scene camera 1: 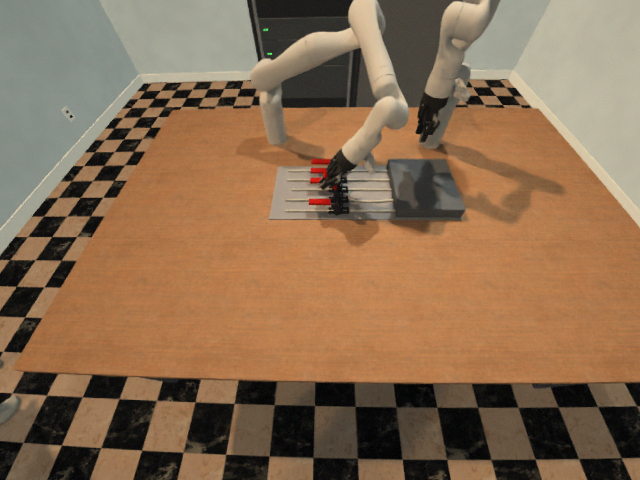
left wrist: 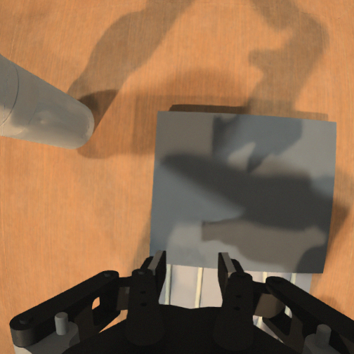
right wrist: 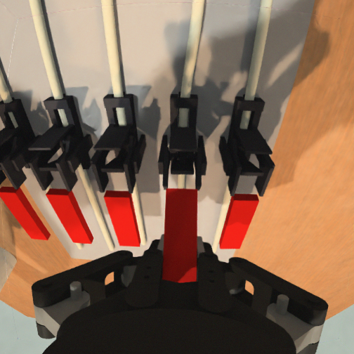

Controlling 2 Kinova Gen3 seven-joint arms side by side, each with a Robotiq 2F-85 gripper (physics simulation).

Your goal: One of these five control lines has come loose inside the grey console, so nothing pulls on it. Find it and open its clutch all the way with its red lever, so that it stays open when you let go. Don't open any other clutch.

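Frame: origin at the left arm's base, x right, y ahead, z up, level; millimetres.
Seen in the pictures: left gripper, between the fingertips: [scene camera 1: 419, 137]; right gripper, between the fingertips: [scene camera 1: 321, 185]; left arm's base, origin of its link: [scene camera 1: 428, 142]; right arm's base, origin of its link: [scene camera 1: 277, 139].
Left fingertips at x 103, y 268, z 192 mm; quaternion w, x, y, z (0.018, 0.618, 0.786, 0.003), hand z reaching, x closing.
Offsets run from my left fingertips to a thing's middle. Level surfaces: height alone.
Five pale control lines run from the grey console {dz -167, dx -58, dy +60 mm} [scene camera 1: 426, 180] [left wrist: 200, 240] through black clutches with red levers. My right gripper [scene camera 1: 324, 184] [right wrist: 180, 245] is shut on the red lever [right wrist: 180, 220] second from the right in the right wrist view. That lever looks larger than its neighbours, and its clutch [right wrist: 183, 135] stands upright in line with it. Its line [right wrist: 194, 45] bends slightly. The other levers [right wrist: 239, 220] [right wrist: 122, 217] [right wrist: 70, 215] [right wrist: 25, 212] stand apart from the fingers. My left gripper [scene camera 1: 424, 135] [left wrist: 191, 263] is open and empty, high behind the console in the scene view.
A light grey base plate {dz -191, dx +410, dy +147 mm} [scene camera 1: 281, 193] [right wrist: 150, 30] lies under the clutches, on the wooden table {dz -192 mm} [scene camera 1: 320, 289]. The right arm reaches over the plate from the back. An arm's pale base column [left wrist: 45, 115] stands beside the console in the left wrist view.
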